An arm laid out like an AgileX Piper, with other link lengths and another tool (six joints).
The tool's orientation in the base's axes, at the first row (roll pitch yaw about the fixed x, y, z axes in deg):
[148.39, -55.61, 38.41]
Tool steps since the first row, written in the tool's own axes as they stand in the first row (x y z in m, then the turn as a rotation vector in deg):
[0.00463, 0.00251, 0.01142, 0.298, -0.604, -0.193]
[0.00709, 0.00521, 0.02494, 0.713, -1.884, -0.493]
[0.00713, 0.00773, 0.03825, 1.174, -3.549, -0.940]
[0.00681, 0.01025, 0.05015, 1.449, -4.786, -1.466]
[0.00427, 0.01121, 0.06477, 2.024, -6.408, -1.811]
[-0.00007, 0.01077, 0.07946, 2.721, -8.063, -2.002]
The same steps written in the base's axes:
[0.01253, -0.00043, -0.00093, -0.152, 0.665, 0.160]
[0.02598, -0.00174, -0.00460, -0.475, 2.001, 0.268]
[0.03815, -0.00374, -0.01023, -0.979, 3.710, 0.370]
[0.04891, -0.00590, -0.01547, -1.554, 4.950, 0.484]
[0.06078, -0.00732, -0.02431, -1.910, 6.662, 0.644]
[0.07165, -0.00805, -0.03509, -2.084, 8.450, 0.821]

